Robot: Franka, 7 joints.
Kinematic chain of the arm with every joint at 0, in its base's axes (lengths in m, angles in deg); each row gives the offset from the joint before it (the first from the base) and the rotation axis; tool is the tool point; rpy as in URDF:
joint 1: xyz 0 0 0.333 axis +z
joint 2: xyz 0 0 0 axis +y
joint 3: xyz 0 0 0.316 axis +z
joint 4: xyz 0.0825 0 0 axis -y
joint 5: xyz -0.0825 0 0.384 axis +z
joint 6: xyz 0 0 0 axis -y
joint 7: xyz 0.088 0 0 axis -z
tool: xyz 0 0 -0.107 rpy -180 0 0
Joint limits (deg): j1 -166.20..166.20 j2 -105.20..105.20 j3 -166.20..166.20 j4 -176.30..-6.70 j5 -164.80..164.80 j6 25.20..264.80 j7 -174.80..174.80
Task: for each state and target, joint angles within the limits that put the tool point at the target. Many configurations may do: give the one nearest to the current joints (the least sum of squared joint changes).
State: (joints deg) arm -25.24 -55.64 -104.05 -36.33 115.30 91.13 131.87
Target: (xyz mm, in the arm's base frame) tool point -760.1 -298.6 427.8
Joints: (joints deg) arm -5.67 -77.19 -112.96 -48.68 115.28 99.74 131.87
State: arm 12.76 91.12 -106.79 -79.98 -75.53 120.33 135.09
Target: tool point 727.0 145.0 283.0
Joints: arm 60.95 105.20 -91.54 -78.90 -73.27 112.54 135.09
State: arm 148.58 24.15 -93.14 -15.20 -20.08 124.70 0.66
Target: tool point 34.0 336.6 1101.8
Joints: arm 141.55 16.35 -94.98 -27.61 -19.99 120.52 0.66
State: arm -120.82 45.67 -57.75 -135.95 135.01 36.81 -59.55
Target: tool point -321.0 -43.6 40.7
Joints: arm -126.09 65.70 -47.15 -150.02 130.84 43.58 -59.55
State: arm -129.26 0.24 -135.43 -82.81 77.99 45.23 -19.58
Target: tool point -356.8 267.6 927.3
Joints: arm -120.60 7.40 -121.63 -64.02 89.87 74.86 -19.58
